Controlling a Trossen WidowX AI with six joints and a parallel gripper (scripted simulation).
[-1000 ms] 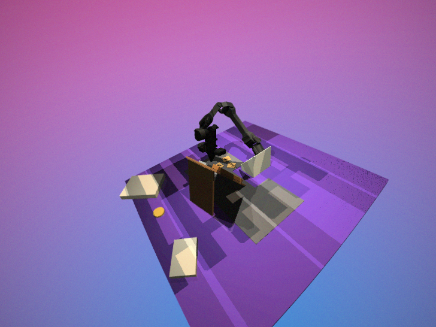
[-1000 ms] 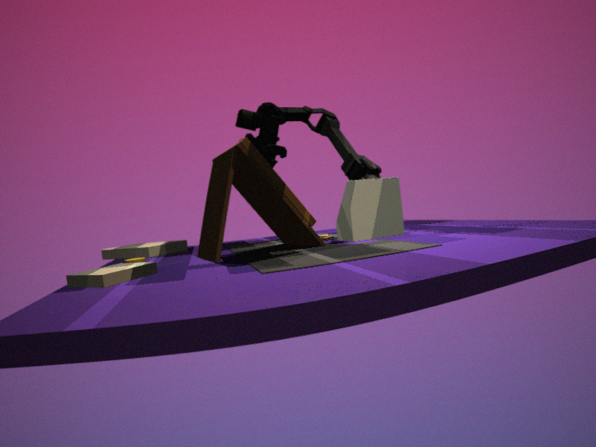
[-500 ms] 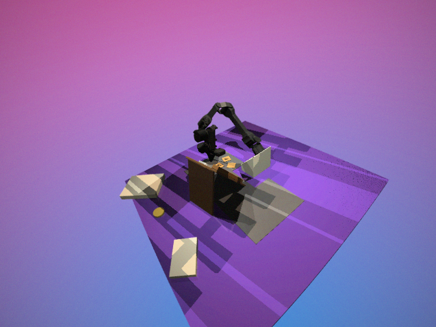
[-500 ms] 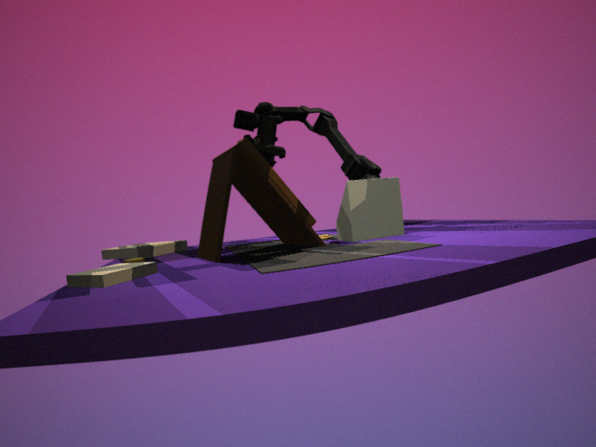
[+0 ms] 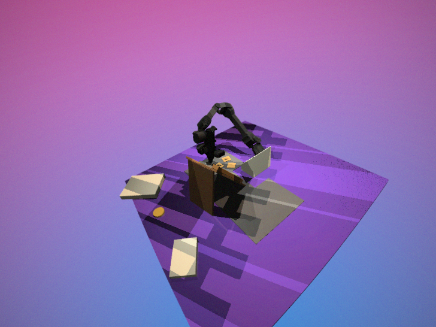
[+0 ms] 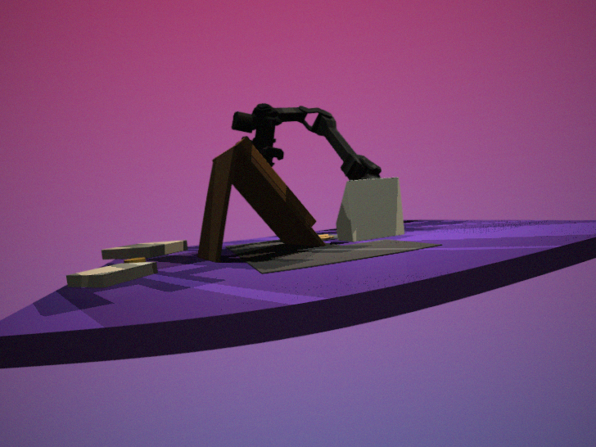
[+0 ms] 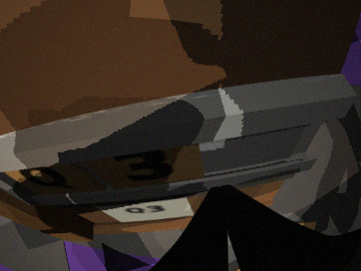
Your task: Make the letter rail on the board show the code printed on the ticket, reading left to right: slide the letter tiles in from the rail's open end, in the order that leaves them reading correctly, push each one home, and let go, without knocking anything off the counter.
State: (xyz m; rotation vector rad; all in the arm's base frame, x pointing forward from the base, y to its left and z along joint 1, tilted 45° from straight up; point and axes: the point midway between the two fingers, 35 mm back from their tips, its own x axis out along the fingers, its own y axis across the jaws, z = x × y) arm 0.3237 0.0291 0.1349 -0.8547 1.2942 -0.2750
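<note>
My gripper tip is 4 cm to the right of the letter tile, 1 cm short of it and 1 cm above it. From my gripper tip the other things lie so: white ticket 10 cm below, 5 cm to the left, 5 cm behind; grey mat 19 cm below, 14 cm behind, 9 cm to the left; yellow disc 40 cm ahead, 18 cm below, 2 cm to the right.
</note>
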